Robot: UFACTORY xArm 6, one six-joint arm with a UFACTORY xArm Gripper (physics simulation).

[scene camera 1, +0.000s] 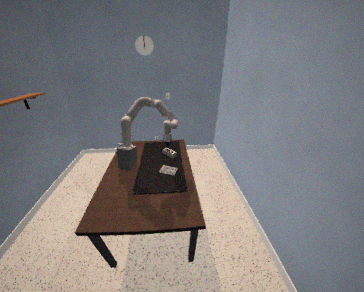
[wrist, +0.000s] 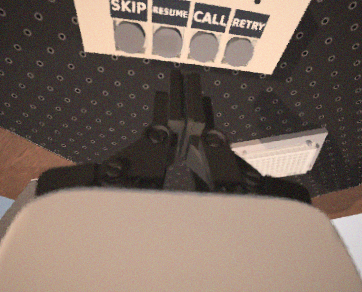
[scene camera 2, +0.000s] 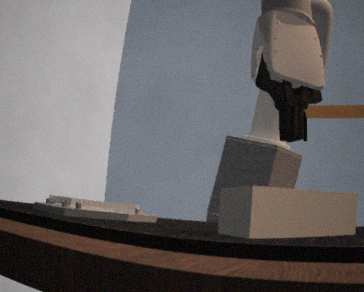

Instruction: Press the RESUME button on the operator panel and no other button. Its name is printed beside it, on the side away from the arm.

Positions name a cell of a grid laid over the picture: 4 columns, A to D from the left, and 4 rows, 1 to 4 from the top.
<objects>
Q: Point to a skip button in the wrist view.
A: B1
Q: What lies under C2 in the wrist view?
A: My gripper.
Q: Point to a retry button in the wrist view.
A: C1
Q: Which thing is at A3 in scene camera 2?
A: A flat pale tray.
</objects>
